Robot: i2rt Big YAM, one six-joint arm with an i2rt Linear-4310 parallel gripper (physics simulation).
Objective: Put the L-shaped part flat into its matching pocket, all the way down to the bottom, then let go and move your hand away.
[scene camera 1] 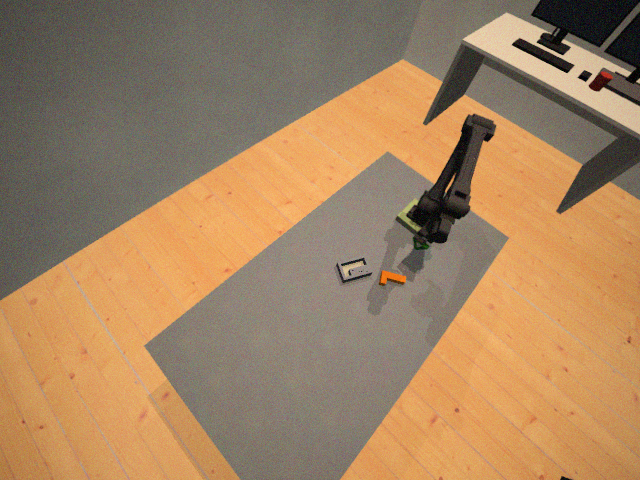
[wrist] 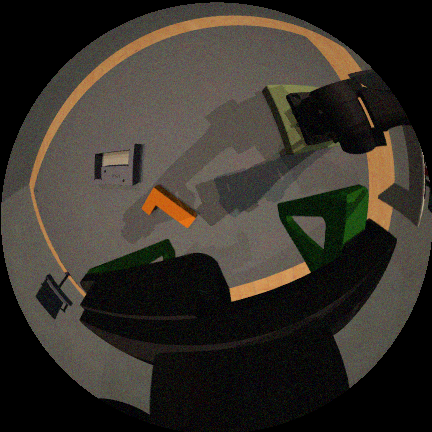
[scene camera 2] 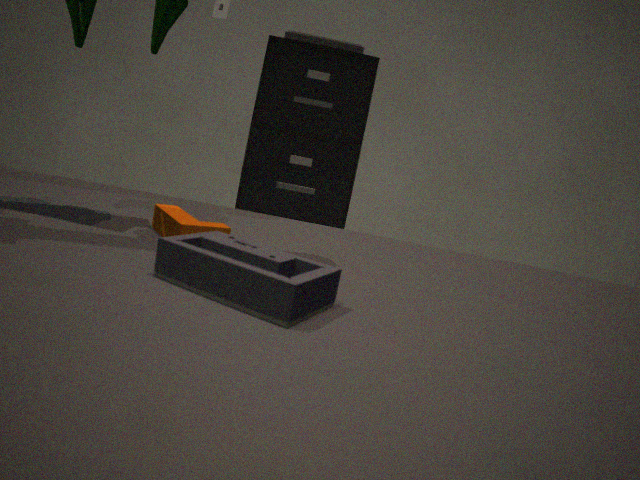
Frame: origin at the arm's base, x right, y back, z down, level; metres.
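Where they show: gripper, between the fingertips: (scene camera 1: 421, 242) (wrist: 223, 228) (scene camera 2: 115, 50); arm's base, origin of its link: (scene camera 1: 419, 217) (wrist: 310, 116).
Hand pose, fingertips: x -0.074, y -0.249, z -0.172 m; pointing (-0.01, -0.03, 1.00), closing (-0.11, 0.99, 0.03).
Note:
Each offset is from my fingertips to the top centre of the thing. Level surfaces: height alone.
The orange L-shaped part {dx -0.007, dy -0.125, dz +0.178 m} (scene camera 1: 395, 277) (scene camera 2: 173, 221) (wrist: 172, 209) lies flat on the mat, outside the pocket block and close beside it. The grey block with the pocket {dx +0.159, dy -0.198, dz +0.172 m} (scene camera 1: 356, 278) (scene camera 2: 227, 281) (wrist: 117, 176) sits on the mat; its pocket is open at the top, with a pale floor showing in the wrist view. My gripper (scene camera 1: 420, 244) (scene camera 2: 116, 50) (wrist: 223, 228) has green fingers standing wide open with nothing between them. It hangs above the mat, on the robot-base side of the orange part, well above and apart from both the part and the block.
The arm's yellow-green base plate (scene camera 1: 407, 221) (wrist: 280, 114) is on the grey mat {dz +0.209 m} (scene camera 1: 268, 330). A white desk (scene camera 1: 547, 77) with monitors stands on the wooden floor behind the arm. A dark drawer cabinet (scene camera 2: 310, 131) stands in the background of scene camera 2.

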